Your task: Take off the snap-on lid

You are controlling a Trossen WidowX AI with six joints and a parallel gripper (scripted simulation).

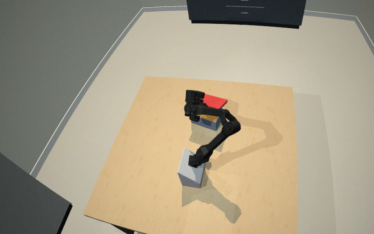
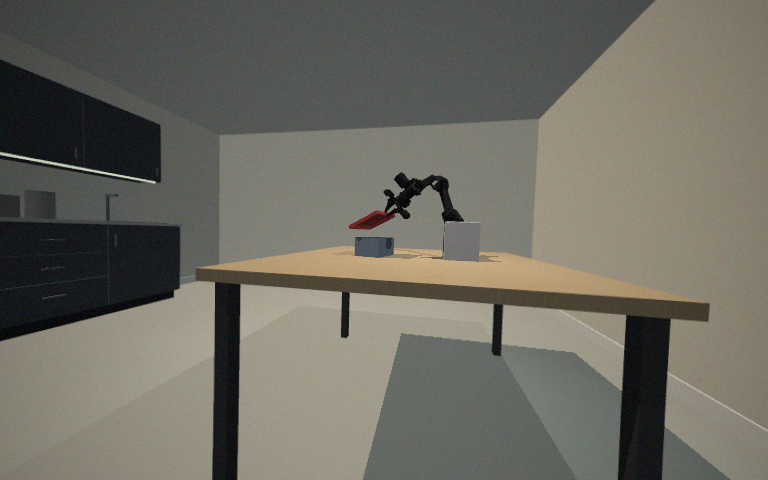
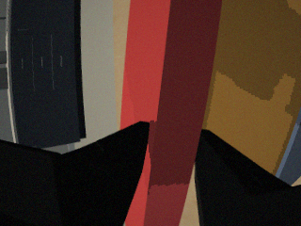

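My gripper tip is 7 cm short of the red lid, 2 cm to the left of it and 3 cm above it. From my gripper tip the other things lie so: storage box (5 cm ahead, 2 cm to the right, 17 cm below).
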